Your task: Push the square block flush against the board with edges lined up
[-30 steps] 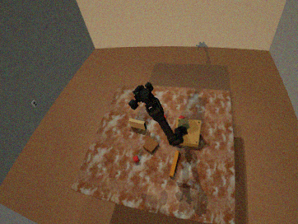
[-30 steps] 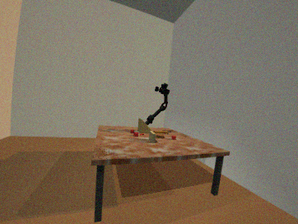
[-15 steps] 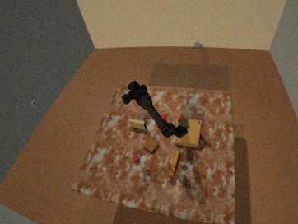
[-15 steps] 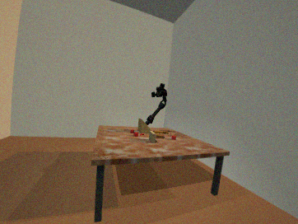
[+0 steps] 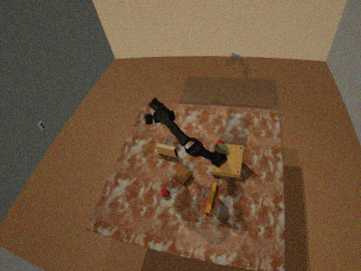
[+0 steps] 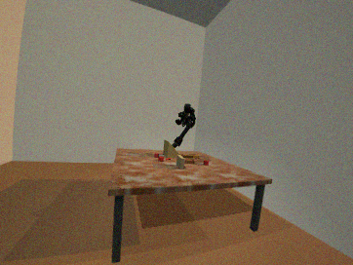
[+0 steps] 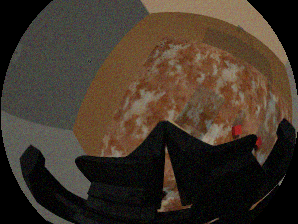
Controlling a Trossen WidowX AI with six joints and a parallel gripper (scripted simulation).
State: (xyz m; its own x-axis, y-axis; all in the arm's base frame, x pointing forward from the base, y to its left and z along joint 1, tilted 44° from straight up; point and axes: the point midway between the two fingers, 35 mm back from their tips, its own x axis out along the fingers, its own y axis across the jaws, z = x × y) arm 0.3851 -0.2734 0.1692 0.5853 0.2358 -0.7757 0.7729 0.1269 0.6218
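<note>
Right now the block is 10 mm to the left of my gripper tip and 330 mm below it. The rest, counted from my gripper tip: board (380 mm behind, 340 mm to the left, 370 mm below).
</note>
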